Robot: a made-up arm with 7 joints.
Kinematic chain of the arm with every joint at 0, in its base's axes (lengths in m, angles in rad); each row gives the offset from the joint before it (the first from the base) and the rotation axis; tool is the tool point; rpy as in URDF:
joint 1: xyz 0 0 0.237 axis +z
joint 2: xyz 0 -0.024 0.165 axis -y
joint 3: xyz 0 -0.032 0.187 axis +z
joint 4: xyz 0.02 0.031 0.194 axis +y
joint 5: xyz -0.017 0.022 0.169 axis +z
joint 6: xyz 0 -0.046 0.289 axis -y
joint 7: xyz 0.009 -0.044 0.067 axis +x
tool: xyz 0 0 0 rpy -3.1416 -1.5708 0
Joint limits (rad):
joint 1: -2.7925..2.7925
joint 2: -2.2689..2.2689
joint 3: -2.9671..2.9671
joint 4: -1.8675..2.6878
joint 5: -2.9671..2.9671
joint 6: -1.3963..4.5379
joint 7: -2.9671..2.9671
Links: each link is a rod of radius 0.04 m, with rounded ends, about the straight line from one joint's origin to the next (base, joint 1, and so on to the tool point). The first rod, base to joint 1, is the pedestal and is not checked.
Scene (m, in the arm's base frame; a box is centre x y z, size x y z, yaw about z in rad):
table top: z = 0
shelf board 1: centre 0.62 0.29 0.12 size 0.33 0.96 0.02 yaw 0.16
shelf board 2: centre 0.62 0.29 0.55 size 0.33 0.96 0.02 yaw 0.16
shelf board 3: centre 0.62 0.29 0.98 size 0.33 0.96 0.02 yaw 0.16
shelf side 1: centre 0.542 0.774 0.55 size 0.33 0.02 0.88 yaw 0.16
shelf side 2: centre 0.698 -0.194 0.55 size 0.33 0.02 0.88 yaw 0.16
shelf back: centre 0.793 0.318 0.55 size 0.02 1 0.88 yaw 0.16
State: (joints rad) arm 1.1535 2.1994 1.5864 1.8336 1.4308 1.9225 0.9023
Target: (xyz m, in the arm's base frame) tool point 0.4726 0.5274 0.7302
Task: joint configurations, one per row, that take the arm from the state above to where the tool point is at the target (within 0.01 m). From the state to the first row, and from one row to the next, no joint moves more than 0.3 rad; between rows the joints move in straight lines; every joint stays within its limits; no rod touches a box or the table.
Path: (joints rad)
1: 1.1054 1.9169 1.4811 1.7346 1.4021 1.8563 0.9023
2: 1.0573 1.6343 1.3757 1.6357 1.3734 1.7901 0.9023
3: 1.0092 1.3518 1.2704 1.5367 1.3446 1.7240 0.9023
4: 0.9611 1.0693 1.1651 1.4377 1.3159 1.6578 0.9023
5: 0.9130 0.7867 1.0598 1.3387 1.2872 1.5916 0.9023
6: 0.8649 0.5042 0.9544 1.2398 1.2585 1.5254 0.9023
7: 0.8168 0.2216 0.8491 1.1408 1.2297 1.4592 0.9023
8: 0.7687 -0.0609 0.7438 1.0418 1.2010 1.3930 0.9023
9: 0.7206 -0.3434 0.6385 0.9428 1.1723 1.3269 0.9023
10: 0.6725 -0.6260 0.5331 0.8439 1.1436 1.2607 0.9023

